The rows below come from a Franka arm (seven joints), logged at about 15 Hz.
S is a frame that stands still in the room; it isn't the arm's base.
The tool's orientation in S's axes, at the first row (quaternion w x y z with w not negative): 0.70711, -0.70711, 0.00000, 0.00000
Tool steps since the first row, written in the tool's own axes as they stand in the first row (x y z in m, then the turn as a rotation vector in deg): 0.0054, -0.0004, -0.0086, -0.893, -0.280, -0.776; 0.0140, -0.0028, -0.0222, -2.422, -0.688, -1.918; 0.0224, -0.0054, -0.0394, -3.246, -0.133, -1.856; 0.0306, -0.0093, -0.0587, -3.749, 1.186, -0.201; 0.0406, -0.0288, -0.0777, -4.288, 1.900, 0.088; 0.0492, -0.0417, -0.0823, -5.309, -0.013, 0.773; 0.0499, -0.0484, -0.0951, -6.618, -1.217, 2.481; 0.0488, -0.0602, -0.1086, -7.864, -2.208, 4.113; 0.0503, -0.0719, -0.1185, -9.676, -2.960, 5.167; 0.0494, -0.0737, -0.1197, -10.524, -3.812, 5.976; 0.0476, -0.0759, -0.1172, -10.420, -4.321, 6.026; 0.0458, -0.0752, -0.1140, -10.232, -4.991, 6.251; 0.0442, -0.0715, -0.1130, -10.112, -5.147, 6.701
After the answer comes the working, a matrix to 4 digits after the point.
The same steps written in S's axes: 0.0054, -0.0086, 0.0004, -0.893, -0.776, 0.280; 0.0140, -0.0222, 0.0028, -2.422, -1.918, 0.688; 0.0224, -0.0394, 0.0054, -3.246, -1.856, 0.133; 0.0306, -0.0587, 0.0093, -3.749, -0.201, -1.186; 0.0406, -0.0777, 0.0288, -4.288, 0.088, -1.900; 0.0492, -0.0823, 0.0417, -5.309, 0.773, 0.013; 0.0499, -0.0951, 0.0484, -6.618, 2.481, 1.217; 0.0488, -0.1086, 0.0602, -7.864, 4.113, 2.208; 0.0503, -0.1185, 0.0719, -9.676, 5.167, 2.960; 0.0494, -0.1197, 0.0737, -10.524, 5.976, 3.812; 0.0476, -0.1172, 0.0759, -10.420, 6.026, 4.321; 0.0458, -0.1140, 0.0752, -10.232, 6.251, 4.991; 0.0442, -0.1130, 0.0715, -10.112, 6.701, 5.147
The tool's axes in the first row as the columns of a matrix, in S's axes (rounded; the answer above uses it unrounded):
1.0000, 0.0000, 0.0000
0.0000, 0.0000, 1.0000
0.0000, -1.0000, 0.0000

